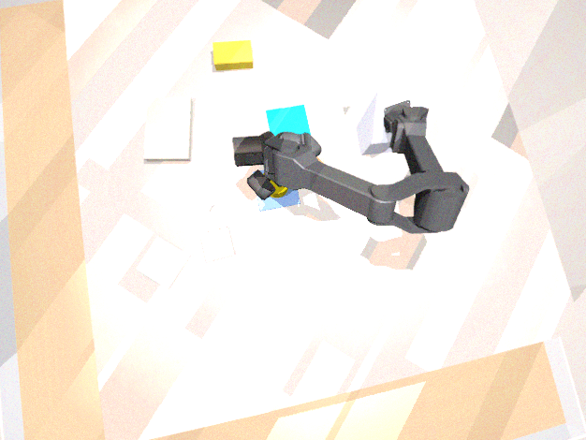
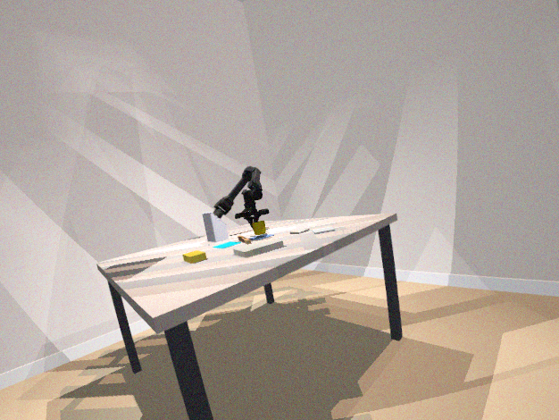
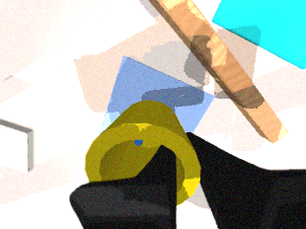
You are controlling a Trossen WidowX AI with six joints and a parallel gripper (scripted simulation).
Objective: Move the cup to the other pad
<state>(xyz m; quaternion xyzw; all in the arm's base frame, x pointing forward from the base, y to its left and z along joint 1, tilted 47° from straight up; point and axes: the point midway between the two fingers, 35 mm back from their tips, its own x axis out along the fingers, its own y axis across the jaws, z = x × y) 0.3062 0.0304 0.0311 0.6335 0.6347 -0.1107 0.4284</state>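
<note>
The cyan pad is 60 mm behind my gripper tip, 160 mm to the right of it and 60 mm below it. Also, from my gripper tip: pale blue pad 20 mm ahead, 10 mm to the left, 60 mm below; yellow cup 20 mm ahead, 10 mm to the left; wooden bar 20 mm behind, 70 mm to the right, 50 mm below.
</note>
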